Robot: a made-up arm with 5 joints.
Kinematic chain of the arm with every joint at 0, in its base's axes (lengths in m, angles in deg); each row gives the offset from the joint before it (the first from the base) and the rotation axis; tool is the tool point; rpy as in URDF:
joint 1: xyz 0.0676 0 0.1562 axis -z
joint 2: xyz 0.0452 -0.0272 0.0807 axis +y
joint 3: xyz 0.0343 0 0.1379 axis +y
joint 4: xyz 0.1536 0 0.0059 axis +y
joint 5: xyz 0.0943 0.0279 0 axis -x
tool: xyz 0 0 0 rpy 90 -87.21 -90
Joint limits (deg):
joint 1: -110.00..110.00
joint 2: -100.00..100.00
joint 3: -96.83..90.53
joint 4: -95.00..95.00
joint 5: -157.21..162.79
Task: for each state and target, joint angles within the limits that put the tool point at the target. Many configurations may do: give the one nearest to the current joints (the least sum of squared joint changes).
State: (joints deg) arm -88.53 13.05 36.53 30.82 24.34
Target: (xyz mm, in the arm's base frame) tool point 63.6 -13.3 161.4
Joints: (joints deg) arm -76.15 38.86 86.36 34.63 24.34
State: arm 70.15 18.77 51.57 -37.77 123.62
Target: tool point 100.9 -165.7 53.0
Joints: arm 78.87 52.36 51.96 -30.29 123.62
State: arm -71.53 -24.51 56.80 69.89 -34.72
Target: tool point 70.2 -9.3 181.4
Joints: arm -109.78 13.26 90.53 56.84 -34.72
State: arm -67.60 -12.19 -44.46 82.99 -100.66
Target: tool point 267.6 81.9 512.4
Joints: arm -22.08 -8.59 -54.81 67.02 -100.66
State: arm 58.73 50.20 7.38 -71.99 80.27
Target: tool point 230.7 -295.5 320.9
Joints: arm 61.22 31.13 4.90 -83.31 80.27
